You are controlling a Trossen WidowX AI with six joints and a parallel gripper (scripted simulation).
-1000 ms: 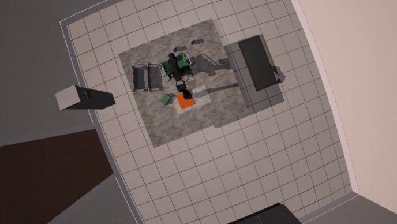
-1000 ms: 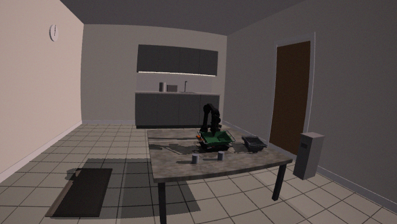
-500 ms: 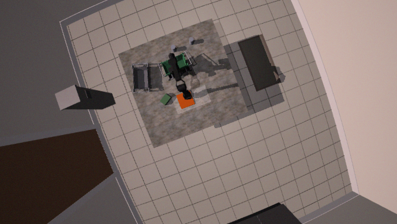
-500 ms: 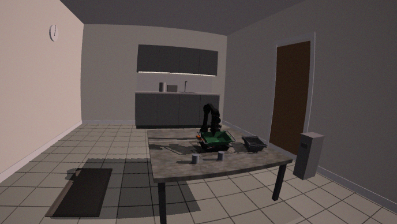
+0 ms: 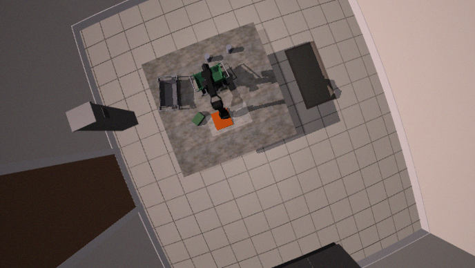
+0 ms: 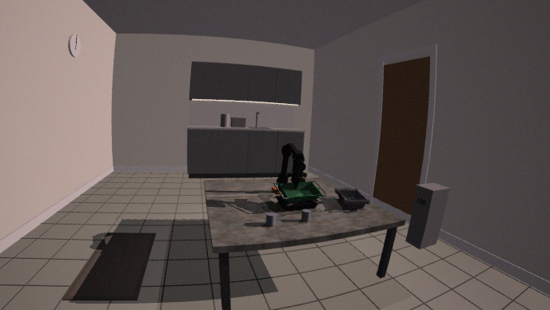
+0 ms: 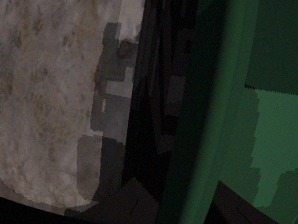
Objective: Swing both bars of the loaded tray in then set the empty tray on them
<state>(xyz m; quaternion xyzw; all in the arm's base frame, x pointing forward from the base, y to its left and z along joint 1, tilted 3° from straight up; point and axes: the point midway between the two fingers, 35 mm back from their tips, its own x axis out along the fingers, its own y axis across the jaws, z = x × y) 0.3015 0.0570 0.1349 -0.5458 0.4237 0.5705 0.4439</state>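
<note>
Right now the green tray is 80 mm ahead of my gripper tip, 20 mm to the left of it and 10 mm above it. Also, from my gripper tip: green block (280 mm behind, 220 mm to the left, 100 mm below).
</note>
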